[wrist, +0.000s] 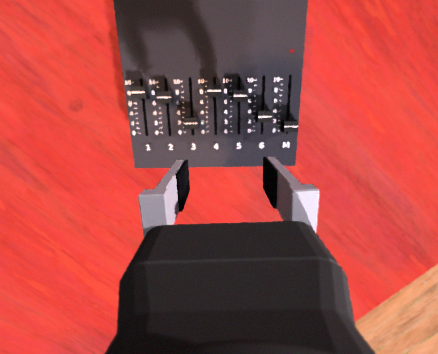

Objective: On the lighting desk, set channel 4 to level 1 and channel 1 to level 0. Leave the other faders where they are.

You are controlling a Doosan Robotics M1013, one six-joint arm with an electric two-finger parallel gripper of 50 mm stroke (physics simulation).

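Frame: origin at the arm's base, x right, y ahead, z up, level; centimetres.
Seen in the pictures: gripper, fingertip midpoint: (225, 174).
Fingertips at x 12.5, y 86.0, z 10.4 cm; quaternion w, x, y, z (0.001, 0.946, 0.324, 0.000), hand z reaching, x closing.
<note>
Pixels of each thing's top centre, then the offset from my fingertips to it. Level surfaces: height alone.
- lighting desk, top centre: (212, 88) dy +4.1, dx -4.3, dz -6.3 cm
- channel 4 fader cap, top centre: (214, 90) dy +4.0, dx -4.0, dz -6.4 cm
- channel 1 fader cap, top centre: (137, 92) dy +0.1, dx -9.3, dz -6.3 cm
- M, top centre: (291, 126) dy +5.5, dx +3.3, dz -6.4 cm
- red surface, surface height: dz -13.2 cm
The lighting desk (215, 159) is a dark grey panel in the upper half of the wrist view, with faders 1 to 6 and M. The channel 4 fader cap (214, 91) stands high in its slot, near 8. The channel 1 fader cap (137, 92) at the far left also stands near 8. My gripper (225, 174) is open and empty. Its fingertips show at the desk's near edge, below the numbers 3 to 6 in the view. Its height above the desk is hard to tell.
Fader caps 2 (164, 97) and 5 (240, 95) stand fairly high, and caps 3 (190, 122), 6 (265, 116) and M (290, 125) low. A shadow lies across the desk's upper part. The desk is on a red surface (65, 200); a wooden surface (410, 310) shows lower right.
</note>
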